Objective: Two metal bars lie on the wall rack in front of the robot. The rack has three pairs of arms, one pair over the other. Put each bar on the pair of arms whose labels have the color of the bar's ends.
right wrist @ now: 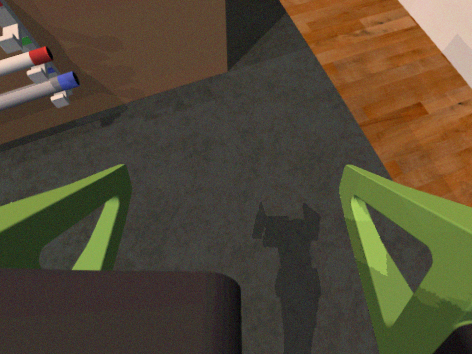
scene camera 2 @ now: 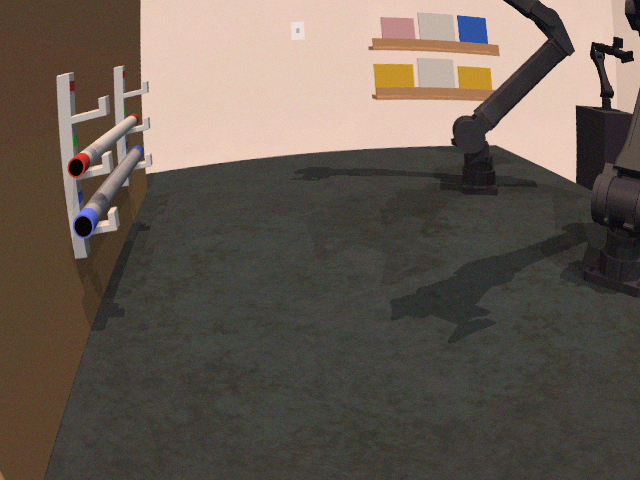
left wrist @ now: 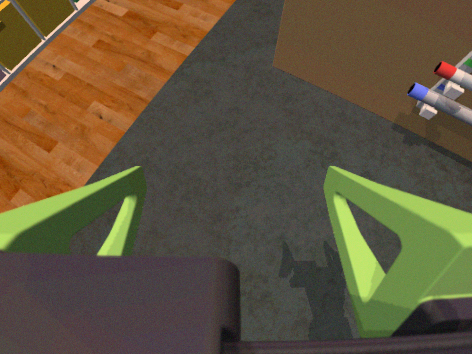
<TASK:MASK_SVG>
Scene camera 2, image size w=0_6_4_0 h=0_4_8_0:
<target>blue-ended bar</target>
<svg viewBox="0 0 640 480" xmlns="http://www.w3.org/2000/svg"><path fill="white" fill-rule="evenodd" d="M141 146L134 146L74 219L73 230L79 238L86 239L92 235L118 191L143 157L144 149Z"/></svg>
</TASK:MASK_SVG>
